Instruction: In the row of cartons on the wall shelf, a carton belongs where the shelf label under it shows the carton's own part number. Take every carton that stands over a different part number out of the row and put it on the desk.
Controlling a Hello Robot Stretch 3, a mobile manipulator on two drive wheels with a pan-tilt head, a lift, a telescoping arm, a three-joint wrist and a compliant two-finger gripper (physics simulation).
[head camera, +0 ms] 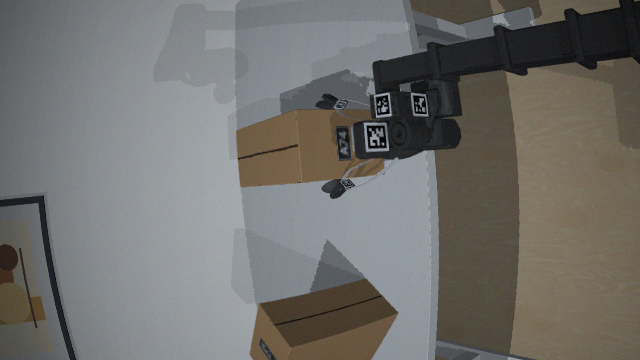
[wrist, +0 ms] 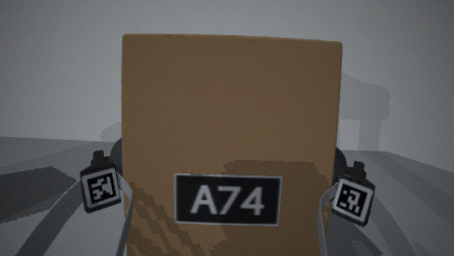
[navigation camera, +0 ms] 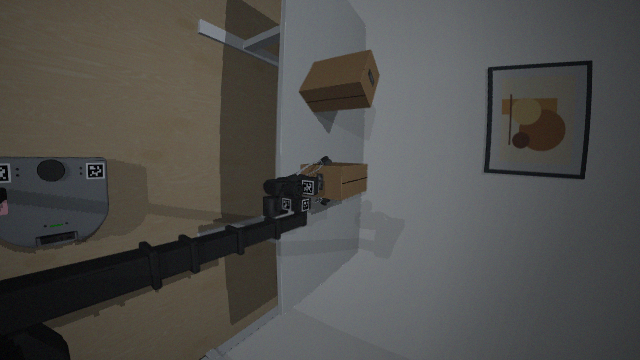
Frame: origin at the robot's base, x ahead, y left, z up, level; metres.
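Seen in the pictures: gripper, fingertip midpoint: point(head camera: 323, 146) point(wrist: 226, 161) point(navigation camera: 328, 180); robot's base at its link origin: point(navigation camera: 52, 169).
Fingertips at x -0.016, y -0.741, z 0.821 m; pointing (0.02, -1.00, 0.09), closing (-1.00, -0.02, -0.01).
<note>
Pixels of each thing's top centre, then the offset from my fingertips to it. "*": a spot on its surface instead. Level surfaces: height alone.
- carton marked A74 at its top centre: point(wrist: 229, 68) point(head camera: 263, 153) point(navigation camera: 356, 180) 0.003 m ahead, 0.077 m right, 0.080 m up
- white desk at its surface level: 0.100 m down
- second brown carton at its top centre: point(head camera: 267, 351) point(navigation camera: 371, 78) 0.378 m ahead, 0.016 m right, 0.150 m up
- desk's long front edge at a spot on its surface: point(head camera: 434, 250) point(navigation camera: 279, 124) * 0.193 m ahead, 0.165 m left, 0.111 m down
The carton marked A74 point(head camera: 270, 135) point(navigation camera: 354, 172) point(wrist: 230, 100) is over the white desk point(head camera: 350, 220) point(navigation camera: 320, 265), low and close to its top; whether its underside touches the desk is hidden. My gripper point(head camera: 331, 145) point(navigation camera: 325, 181) point(wrist: 226, 161) is shut on it, one fingertip against each side, with the A74 label facing the wrist camera. A second brown carton point(head camera: 330, 332) point(navigation camera: 332, 77) rests on the desk, turned at an angle; its label is too small and slanted to read. The shelf row and its labels do not show.
A wall with a framed picture point(head camera: 52, 250) point(navigation camera: 487, 120) stands behind the desk. The desk's long front edge point(head camera: 434, 250) point(navigation camera: 279, 125) faces the wood floor. My arm point(head camera: 465, 57) point(navigation camera: 210, 250) crosses over that edge. A desk leg point(navigation camera: 215, 32) sticks out over the floor.
</note>
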